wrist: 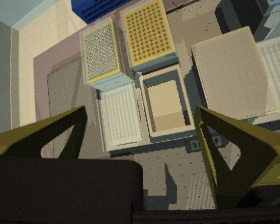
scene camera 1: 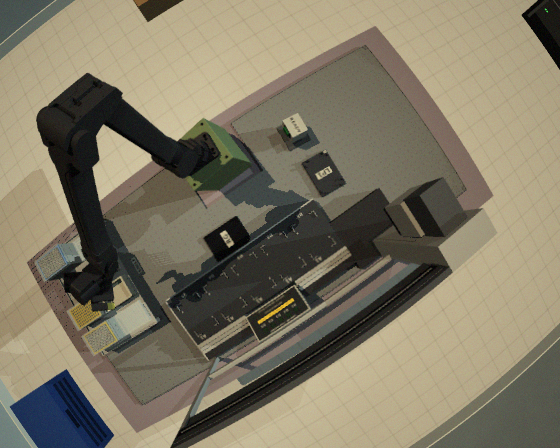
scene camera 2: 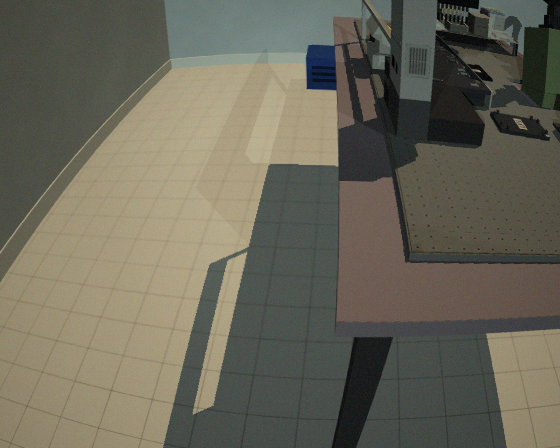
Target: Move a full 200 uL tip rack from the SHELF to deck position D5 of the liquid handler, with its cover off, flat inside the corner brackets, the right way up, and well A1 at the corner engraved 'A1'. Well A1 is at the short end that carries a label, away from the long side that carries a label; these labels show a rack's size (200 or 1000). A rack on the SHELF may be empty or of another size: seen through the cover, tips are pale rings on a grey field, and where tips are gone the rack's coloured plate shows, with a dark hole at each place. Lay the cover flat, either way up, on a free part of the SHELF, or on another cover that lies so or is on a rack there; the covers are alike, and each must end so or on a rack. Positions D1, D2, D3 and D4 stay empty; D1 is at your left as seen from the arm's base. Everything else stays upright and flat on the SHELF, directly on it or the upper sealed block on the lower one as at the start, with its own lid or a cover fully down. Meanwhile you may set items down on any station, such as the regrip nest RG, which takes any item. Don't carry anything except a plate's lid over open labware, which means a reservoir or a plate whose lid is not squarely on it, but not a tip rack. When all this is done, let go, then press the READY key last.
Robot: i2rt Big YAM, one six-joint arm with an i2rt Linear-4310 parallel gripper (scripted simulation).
In view: my gripper (wrist: 140, 111), a tan reservoir (wrist: 167, 107) and an RG nest (scene camera 1: 236, 231).
